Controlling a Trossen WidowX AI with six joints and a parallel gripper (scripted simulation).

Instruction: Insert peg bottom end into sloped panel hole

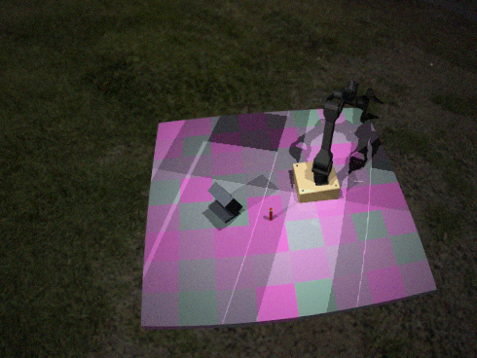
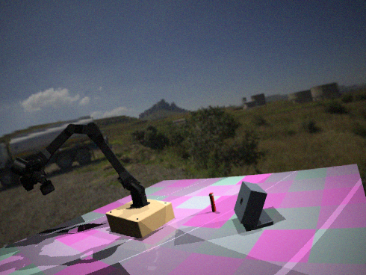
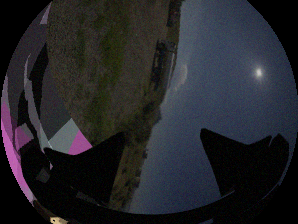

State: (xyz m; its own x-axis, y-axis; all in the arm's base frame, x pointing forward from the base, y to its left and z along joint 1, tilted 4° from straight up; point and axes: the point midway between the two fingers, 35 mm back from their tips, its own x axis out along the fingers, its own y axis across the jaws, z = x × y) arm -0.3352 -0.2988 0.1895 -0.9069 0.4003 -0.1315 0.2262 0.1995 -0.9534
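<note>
Now: gripper tip 60 cm short of the peg, 45 cm to the right of it and 23 cm above it. From my gripper tip the other things lie so: dark foot: 82 cm ahead, 40 cm to the left, 28 cm below; then sloped grey panel: 81 cm ahead, 38 cm to the left, 21 cm below.
</note>
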